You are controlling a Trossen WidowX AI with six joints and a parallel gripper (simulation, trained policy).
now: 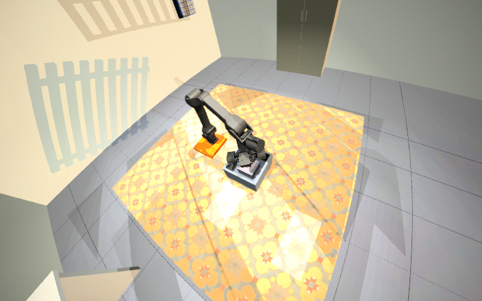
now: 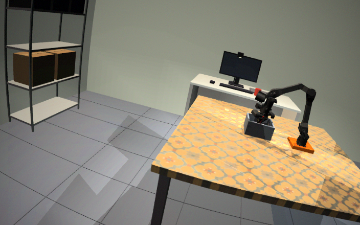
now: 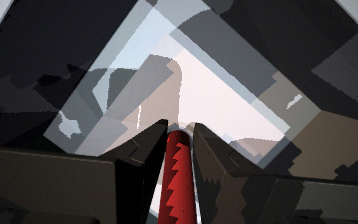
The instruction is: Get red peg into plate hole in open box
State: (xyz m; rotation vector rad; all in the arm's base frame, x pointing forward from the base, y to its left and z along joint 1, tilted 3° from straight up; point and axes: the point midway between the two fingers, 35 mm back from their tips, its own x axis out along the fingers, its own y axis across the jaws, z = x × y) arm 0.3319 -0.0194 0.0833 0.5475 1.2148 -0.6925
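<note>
Right now my gripper tip is 10 mm past the red peg, 10 mm to the right of it and 10 mm below it. Also, from my gripper tip: pale plate 10 mm behind, 10 mm to the left, 20 mm below; then grey box 10 mm behind, 10 mm to the left, 40 mm below.
</note>
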